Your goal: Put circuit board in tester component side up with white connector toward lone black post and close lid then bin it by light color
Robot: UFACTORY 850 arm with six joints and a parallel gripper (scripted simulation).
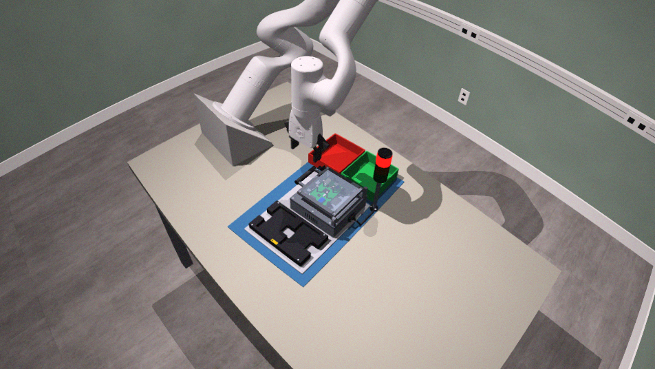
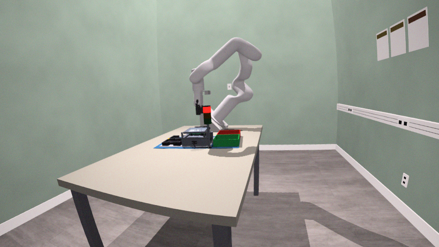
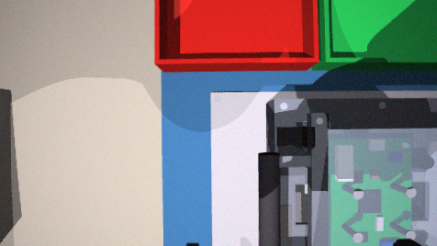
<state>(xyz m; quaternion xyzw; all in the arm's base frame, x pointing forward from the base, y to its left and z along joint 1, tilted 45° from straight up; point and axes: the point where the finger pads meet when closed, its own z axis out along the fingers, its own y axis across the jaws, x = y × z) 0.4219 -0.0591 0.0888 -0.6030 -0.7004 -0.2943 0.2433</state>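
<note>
Right now my hand is 110 mm above the black latch part, 60 mm to the right of it and 10 mm short of it. Also, from my hand: red bin (190 mm to the left, 180 mm below, 50 mm behind); lid (110 mm below, 90 mm ahead, 10 mm to the left); green circuit board (130 mm below, 80 mm ahead, 10 mm to the left).
</note>
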